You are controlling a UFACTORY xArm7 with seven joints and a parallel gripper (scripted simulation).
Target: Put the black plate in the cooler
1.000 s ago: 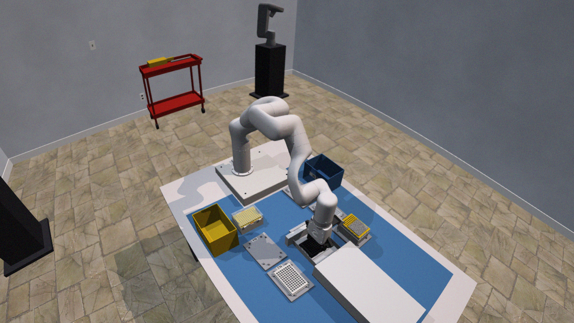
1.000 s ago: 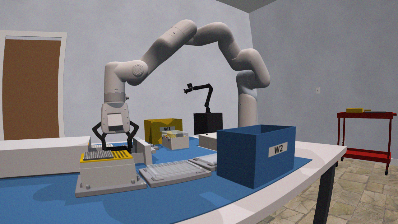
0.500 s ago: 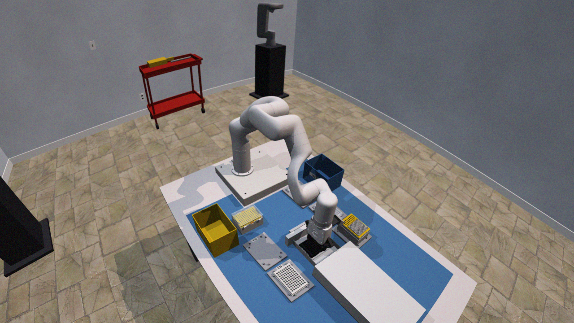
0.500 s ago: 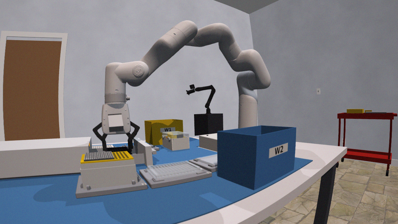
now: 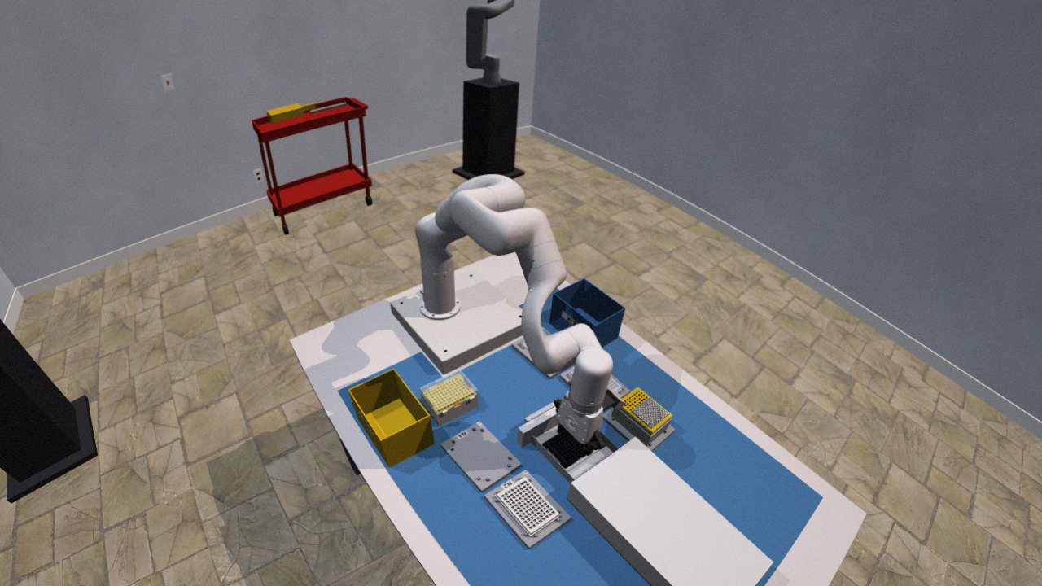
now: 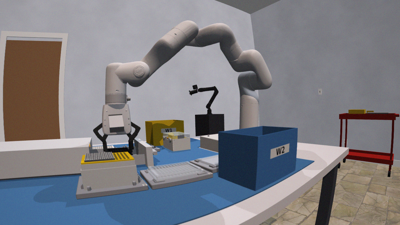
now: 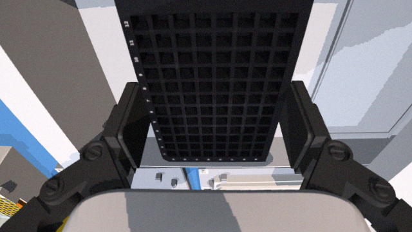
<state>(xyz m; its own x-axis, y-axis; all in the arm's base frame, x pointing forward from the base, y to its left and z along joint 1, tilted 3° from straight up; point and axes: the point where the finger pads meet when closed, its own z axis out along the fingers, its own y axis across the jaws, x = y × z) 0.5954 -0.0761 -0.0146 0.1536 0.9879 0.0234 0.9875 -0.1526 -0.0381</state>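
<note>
My gripper is now 10 mm above the black plate. The rest, counted from my hand: yellow-topped tip rack (70 mm ahead, 180 mm to the left, 10 mm above); then drawer (40 mm ahead, 10 mm to the right, 20 mm below); then white cooler CD (170 mm ahead, 30 mm to the right, 20 mm below).
</note>
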